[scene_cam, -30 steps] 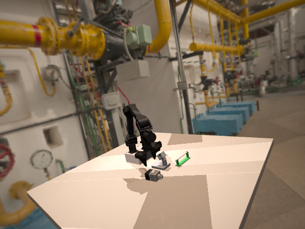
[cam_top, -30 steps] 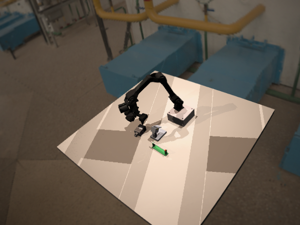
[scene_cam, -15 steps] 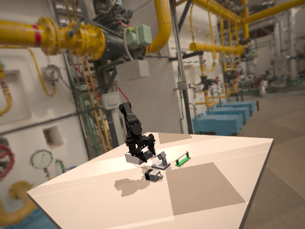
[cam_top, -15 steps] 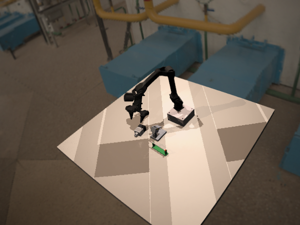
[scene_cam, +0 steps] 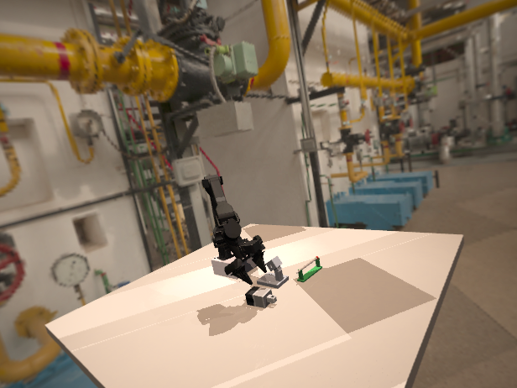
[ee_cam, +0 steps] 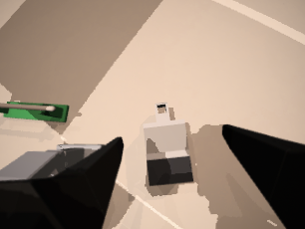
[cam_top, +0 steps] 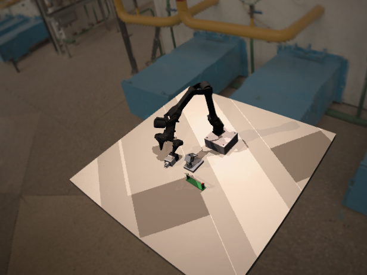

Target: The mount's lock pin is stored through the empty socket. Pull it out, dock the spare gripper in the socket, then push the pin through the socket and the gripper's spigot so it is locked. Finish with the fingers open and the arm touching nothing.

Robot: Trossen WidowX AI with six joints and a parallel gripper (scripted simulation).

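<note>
Now: gripper tip 80 mm above the spare gripper and 10 mm past it. The rest, counted from my gripper tip: grey mount: 130 mm to the left, 90 mm behind, 50 mm below; then green cradle: 260 mm to the left, 80 mm below, 10 mm behind.
</note>
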